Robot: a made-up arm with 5 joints.
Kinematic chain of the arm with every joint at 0, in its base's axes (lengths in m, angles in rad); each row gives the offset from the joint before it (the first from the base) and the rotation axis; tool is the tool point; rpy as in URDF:
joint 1: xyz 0.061 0 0.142 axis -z
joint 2: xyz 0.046 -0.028 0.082 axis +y
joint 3: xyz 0.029 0 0.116 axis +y
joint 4: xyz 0.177 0 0.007 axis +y
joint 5: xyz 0.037 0.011 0 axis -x
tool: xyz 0 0 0 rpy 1.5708 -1.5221 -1.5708
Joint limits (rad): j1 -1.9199..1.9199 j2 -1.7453..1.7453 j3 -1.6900..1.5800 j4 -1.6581..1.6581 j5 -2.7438..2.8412
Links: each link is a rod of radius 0.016 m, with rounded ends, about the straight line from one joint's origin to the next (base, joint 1, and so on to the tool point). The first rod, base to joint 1, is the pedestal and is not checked.
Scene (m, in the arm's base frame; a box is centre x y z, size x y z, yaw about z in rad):
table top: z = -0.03
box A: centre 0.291 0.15 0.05 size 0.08 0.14 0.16 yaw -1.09
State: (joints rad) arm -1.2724 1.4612 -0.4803 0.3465 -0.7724
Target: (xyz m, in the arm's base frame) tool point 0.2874 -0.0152 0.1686
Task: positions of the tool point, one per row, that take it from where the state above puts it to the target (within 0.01 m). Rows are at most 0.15 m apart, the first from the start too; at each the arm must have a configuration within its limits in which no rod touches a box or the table.
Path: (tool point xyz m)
1: 0.2270 0.2873 0.1163
2: 0.2869 0.2708 0.2177
3: 0.3193 0.2171 0.3206
4: 0.3115 0.1421 0.4123
5: 0.3403 0.1200 0.3606
6: 0.3534 0.0881 0.3064
7: 0.3487 0.0513 0.2539
8: 0.3260 0.0152 0.2068
9: 0.2874 -0.0152 0.1686

